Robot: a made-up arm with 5 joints.
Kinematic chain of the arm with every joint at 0, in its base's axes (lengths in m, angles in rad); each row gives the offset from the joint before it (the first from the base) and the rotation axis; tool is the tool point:
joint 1: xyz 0 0 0.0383 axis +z
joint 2: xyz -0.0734 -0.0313 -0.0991 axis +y
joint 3: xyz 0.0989 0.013 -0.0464 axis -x
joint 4: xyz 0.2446 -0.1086 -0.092 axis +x
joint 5: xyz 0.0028 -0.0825 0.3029 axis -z
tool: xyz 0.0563 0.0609 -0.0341
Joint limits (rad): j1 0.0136..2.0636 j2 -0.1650..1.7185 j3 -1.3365..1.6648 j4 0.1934..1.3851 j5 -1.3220..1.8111
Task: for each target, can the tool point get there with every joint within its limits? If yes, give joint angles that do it. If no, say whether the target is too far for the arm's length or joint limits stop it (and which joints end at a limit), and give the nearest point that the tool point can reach.
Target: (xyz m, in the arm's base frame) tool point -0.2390 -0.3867 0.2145
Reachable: no: joint limits stop it (at a limit: joint 1, joint 2, joint 4, joint 5) | nearest point 0.1924 -0.2909 0.2002 | short by 0.442 m
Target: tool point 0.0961 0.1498 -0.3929
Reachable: yes | joints 0.9045 1.5671 1.2698 0.6509 -0.9074
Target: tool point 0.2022 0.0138 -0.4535
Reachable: yes | joints 0.4573 1.4813 0.7952 0.3533 0.2172
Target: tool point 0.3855 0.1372 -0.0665
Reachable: yes | joints 1.0165 0.4175 0.3614 0.7517 -0.5611
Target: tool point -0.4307 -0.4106 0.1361
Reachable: no: joint limits stop it (at a limit: joint 2, joint 3, joint 4, joint 5) | nearest point -0.3906 -0.3724 -0.2962 | short by 0.436 m
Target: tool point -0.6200 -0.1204 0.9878
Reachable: no: too far | nearest point -0.2008 0.1889 0.3150 | short by 0.851 m
